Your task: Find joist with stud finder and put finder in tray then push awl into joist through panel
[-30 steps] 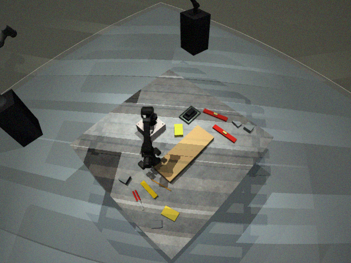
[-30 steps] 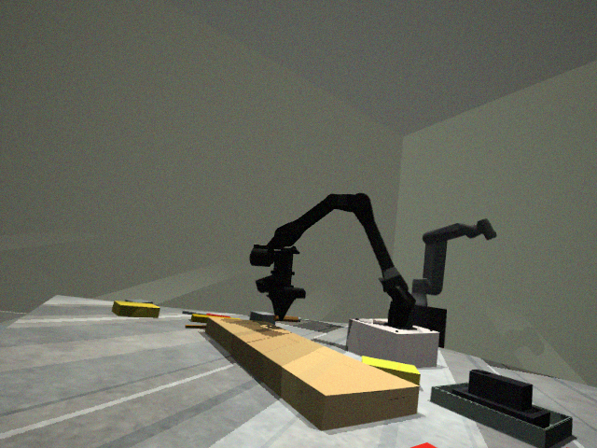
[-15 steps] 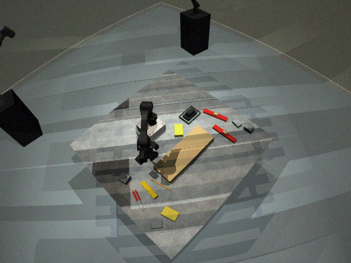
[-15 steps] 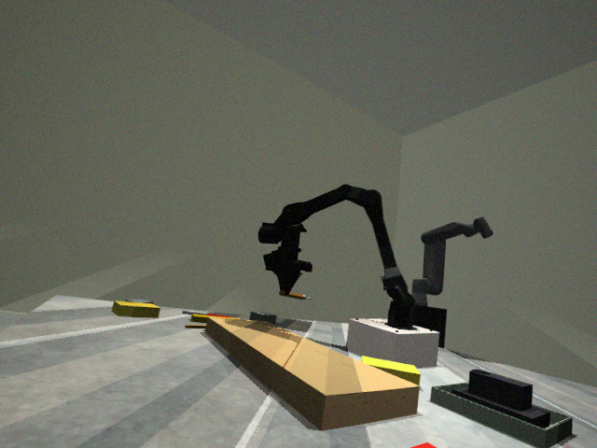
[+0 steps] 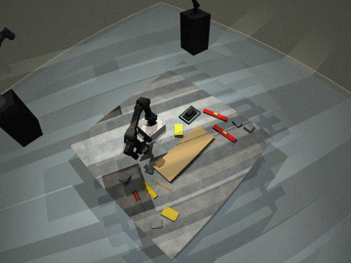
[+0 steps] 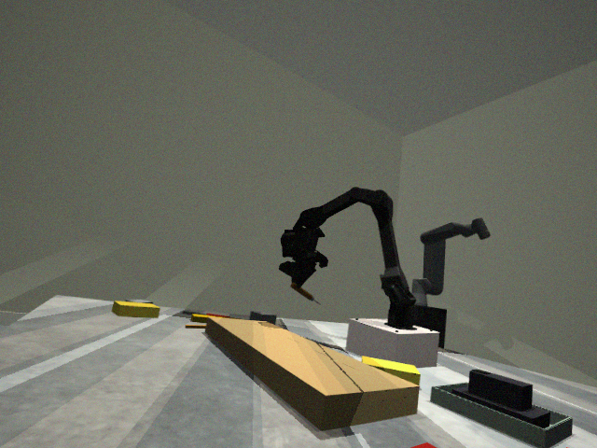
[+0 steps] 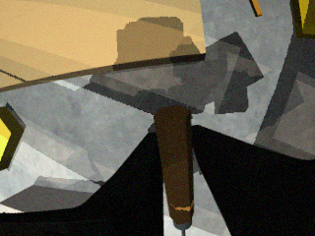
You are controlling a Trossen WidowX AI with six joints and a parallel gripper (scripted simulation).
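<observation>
My gripper tip is now 50 mm past the awl, 20 mm above it and 10 mm to the left of it. Also, from my gripper tip: pencil (210 mm ahead, 150 mm below, 50 mm to the right); stud finder (520 mm to the left, 150 mm behind, 100 mm below); yellow bar (190 mm ahead, 140 mm to the right, 140 mm below).
</observation>
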